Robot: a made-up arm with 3 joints.
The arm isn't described. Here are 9 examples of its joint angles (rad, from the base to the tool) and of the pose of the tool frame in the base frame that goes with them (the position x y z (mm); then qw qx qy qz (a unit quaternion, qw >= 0)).
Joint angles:
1: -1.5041 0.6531 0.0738
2: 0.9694 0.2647 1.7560
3: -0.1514 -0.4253 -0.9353
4: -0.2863 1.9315 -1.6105
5: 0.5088 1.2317 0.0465
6: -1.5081 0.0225 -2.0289
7: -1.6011 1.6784 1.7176
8: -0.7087 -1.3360 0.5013
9: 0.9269 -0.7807 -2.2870
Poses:
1: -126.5 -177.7 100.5 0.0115 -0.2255 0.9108 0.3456
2: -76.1 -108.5 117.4 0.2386 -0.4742 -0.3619 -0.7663
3: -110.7 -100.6 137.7 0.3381 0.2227 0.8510 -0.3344
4: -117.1 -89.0 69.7 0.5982 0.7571 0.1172 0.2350
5: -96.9 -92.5 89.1 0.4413 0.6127 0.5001 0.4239
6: -137.5 -169.8 111.6 0.8883 -0.1637 0.4129 0.1171
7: -127.2 -159.7 63.3 0.5936 0.5920 -0.2934 -0.4594
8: -111.1 -88.3 133.7 0.2772 -0.1780 -0.7977 0.5051
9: -52.5 -112.0 139.1 0.3184 0.0815 0.5812 -0.7444
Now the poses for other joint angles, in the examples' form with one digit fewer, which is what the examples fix.
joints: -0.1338 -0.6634 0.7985
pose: -96 -105 140 0.420 -0.437 -0.795 0.030
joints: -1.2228 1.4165 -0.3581
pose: -139 -159 72 0.208 0.089 0.727 0.648
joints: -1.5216 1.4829 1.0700
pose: -125 -166 68 0.422 0.423 -0.553 -0.581
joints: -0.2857 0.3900 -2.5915
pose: -129 -112 104 0.859 0.247 0.166 -0.417
